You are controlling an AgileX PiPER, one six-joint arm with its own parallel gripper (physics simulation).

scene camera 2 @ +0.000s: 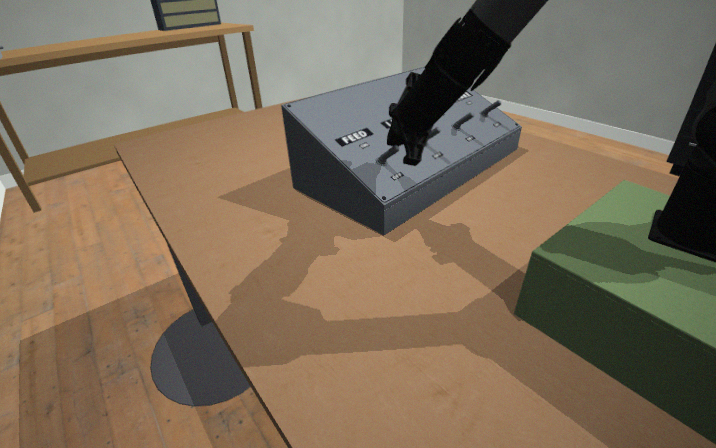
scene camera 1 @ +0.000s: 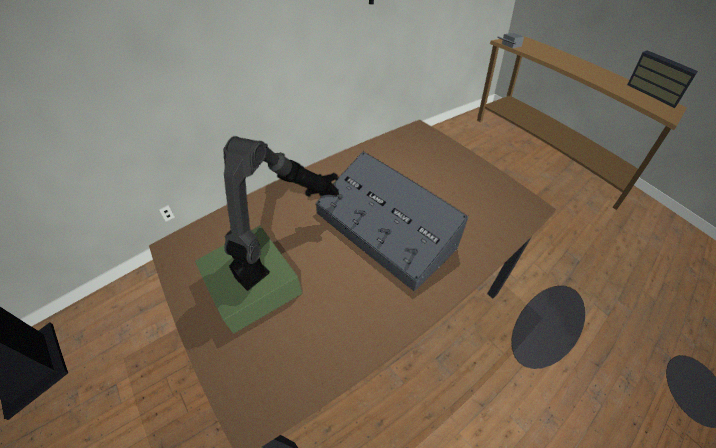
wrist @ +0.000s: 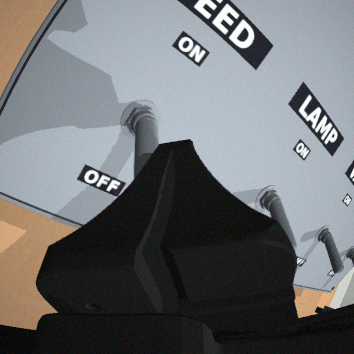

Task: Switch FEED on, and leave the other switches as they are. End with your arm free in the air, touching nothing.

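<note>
The grey sloped switch box point(scene camera 1: 401, 179) point(scene camera 2: 327, 163) stands on the table. The FEED lever point(scene camera 1: 338, 197) point(scene camera 2: 388, 155) point(wrist: 145, 140) leans to its OFF side. The LAMP lever point(scene camera 1: 360, 213) point(scene camera 2: 432, 133) point(wrist: 281, 217), VALVE lever point(scene camera 1: 384, 231) point(scene camera 2: 463, 122) point(wrist: 331, 252) and BRAKE lever point(scene camera 1: 411, 250) point(scene camera 2: 491, 109) lean the same way. My gripper point(scene camera 1: 335, 192) point(scene camera 2: 405, 148) point(wrist: 178, 161) is shut and empty, low over the panel close beside the FEED lever's free end. In the wrist view its fingertips cover that end, so whether they touch is hidden.
My arm's green base block point(scene camera 1: 264, 295) point(scene camera 2: 623, 295) stands on the brown table point(scene camera 1: 337, 338) point(scene camera 2: 390, 285). A wooden side table point(scene camera 1: 591, 73) point(scene camera 2: 126, 42) stands near the far wall, with a dark shelved case point(scene camera 1: 662, 79) point(scene camera 2: 188, 14) on it.
</note>
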